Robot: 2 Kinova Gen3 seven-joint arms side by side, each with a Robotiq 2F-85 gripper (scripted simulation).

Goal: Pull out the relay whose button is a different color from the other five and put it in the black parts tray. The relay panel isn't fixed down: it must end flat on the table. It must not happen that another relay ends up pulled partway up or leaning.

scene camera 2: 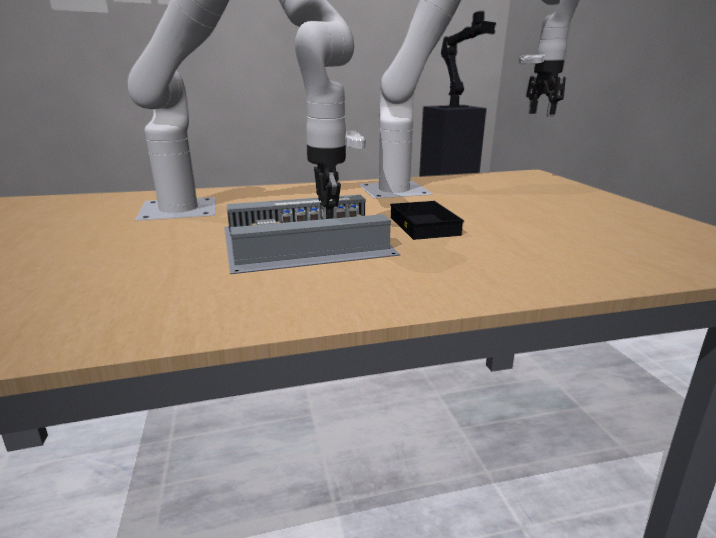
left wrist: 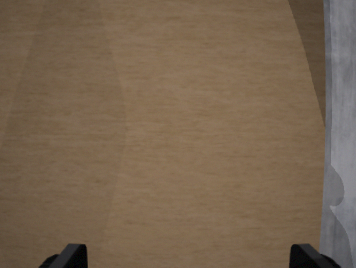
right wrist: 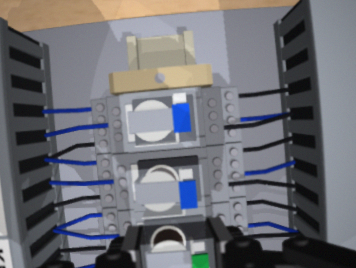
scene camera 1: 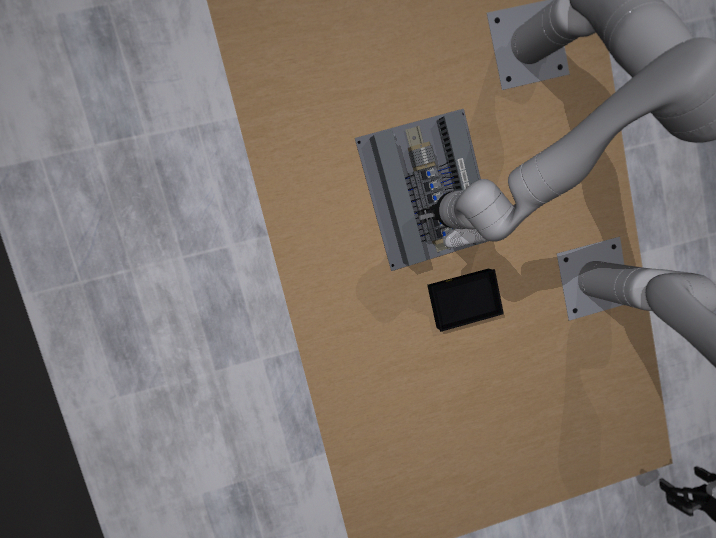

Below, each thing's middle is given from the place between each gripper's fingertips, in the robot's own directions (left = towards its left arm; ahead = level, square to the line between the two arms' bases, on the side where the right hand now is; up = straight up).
The relay panel (scene camera 1: pixel 387 157) is 50 mm to the right of my right hand and 20 mm below it. Also, from my right hand: black parts tray (scene camera 1: pixel 473 297) 230 mm to the left, 40 mm below, 10 mm behind.
I see the black parts tray 300 mm ahead of my left hand (scene camera 2: pixel 541 114), 530 mm to the right of it and 180 mm below it. Also, from my left hand: relay panel: 300 mm ahead, 800 mm to the right, 170 mm below.
